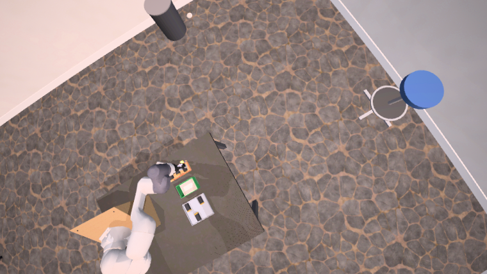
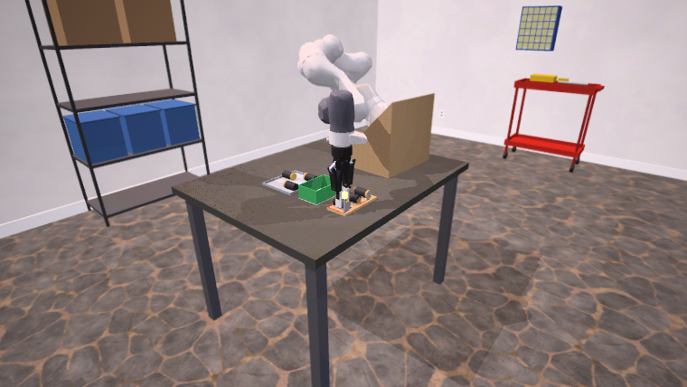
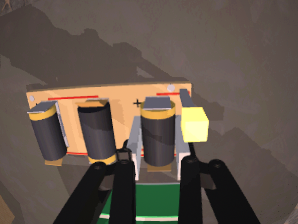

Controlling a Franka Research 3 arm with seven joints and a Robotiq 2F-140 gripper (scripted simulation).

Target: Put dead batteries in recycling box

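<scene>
Now: hand 30 mm short of the bulb, 30 mm to the right of it and 30 mm below it. Also, from my hand: white tray 100 mm behind, 330 mm to the right, 50 mm below; green recycling box 60 mm behind, 150 mm to the right, 40 mm below.
</scene>
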